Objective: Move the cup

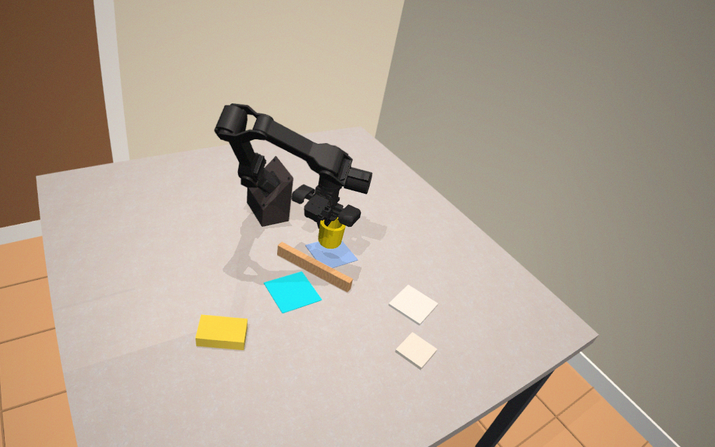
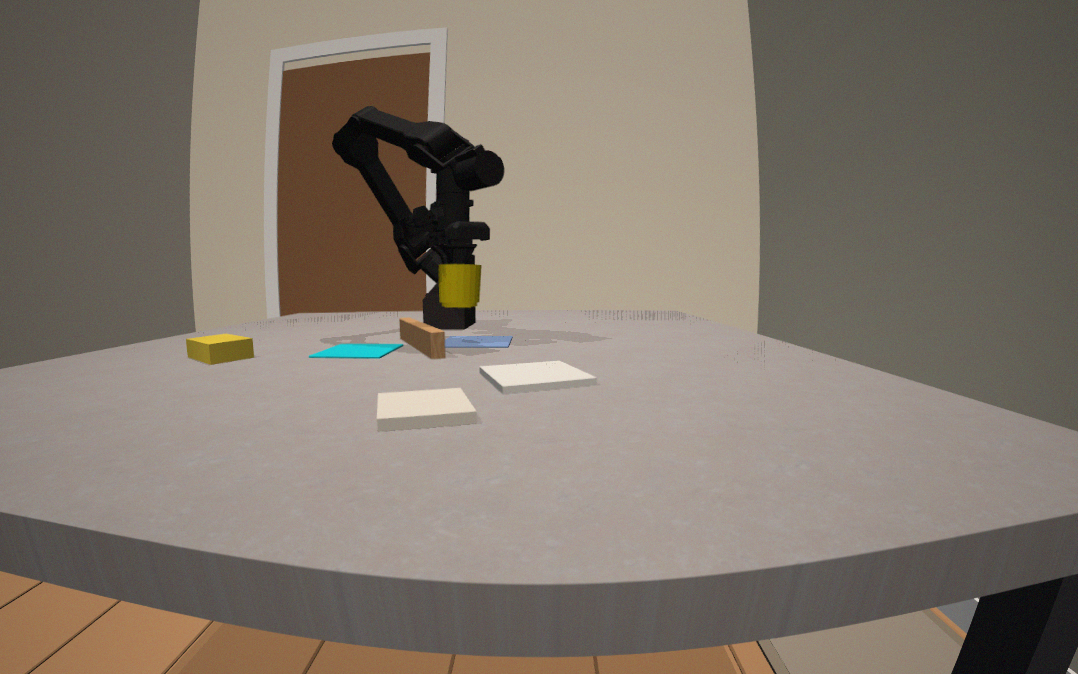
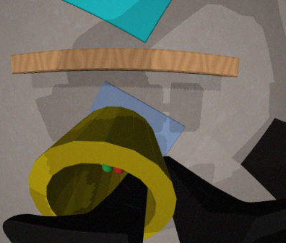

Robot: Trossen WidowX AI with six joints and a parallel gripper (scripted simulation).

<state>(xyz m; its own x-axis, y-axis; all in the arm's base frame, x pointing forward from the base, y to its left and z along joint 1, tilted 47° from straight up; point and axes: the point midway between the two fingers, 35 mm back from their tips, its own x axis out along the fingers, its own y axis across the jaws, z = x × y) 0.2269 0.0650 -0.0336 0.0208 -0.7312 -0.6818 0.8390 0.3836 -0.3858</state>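
Now: gripper tip 13 cm to the left of the cyan pad, 11 cm short of it and 10 cm above it. The rest, counted from my gripper tip: blue pad: 10 cm below, 4 cm to the left, 1 cm ahead; wooden bar: 9 cm below, 6 cm ahead, 4 cm to the right; yellow cup: 2 cm to the left, 2 cm ahead.
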